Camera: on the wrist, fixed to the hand. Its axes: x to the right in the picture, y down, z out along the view.
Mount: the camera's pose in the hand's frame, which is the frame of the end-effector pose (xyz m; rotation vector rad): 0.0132 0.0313 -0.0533 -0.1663 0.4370 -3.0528
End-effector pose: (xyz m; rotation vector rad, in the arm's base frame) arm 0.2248 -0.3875 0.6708 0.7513 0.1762 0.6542
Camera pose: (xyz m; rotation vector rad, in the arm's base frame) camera 0.2001 -0.3317 0.6544 -0.4300 1.2093 -2.0835
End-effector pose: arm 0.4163 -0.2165 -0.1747 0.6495 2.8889 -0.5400
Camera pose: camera 0.4155 -0.1652 -0.1378 2.4403 -0.6830 -0.0324
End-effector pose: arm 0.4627 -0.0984 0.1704 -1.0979 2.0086 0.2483
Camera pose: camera 0.4046 -0.1150 0.1891 2.5765 1.1014 1.2922
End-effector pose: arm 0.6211 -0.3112 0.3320 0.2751 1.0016 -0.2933
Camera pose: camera 0.5975 -0.2646 0.2964 1.3997 -0.7675 2.2866
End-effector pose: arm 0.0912 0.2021 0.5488 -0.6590 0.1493 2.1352
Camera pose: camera 0.0819 0.1746 0.4927 -0.4469 -0.5177 -0.9357
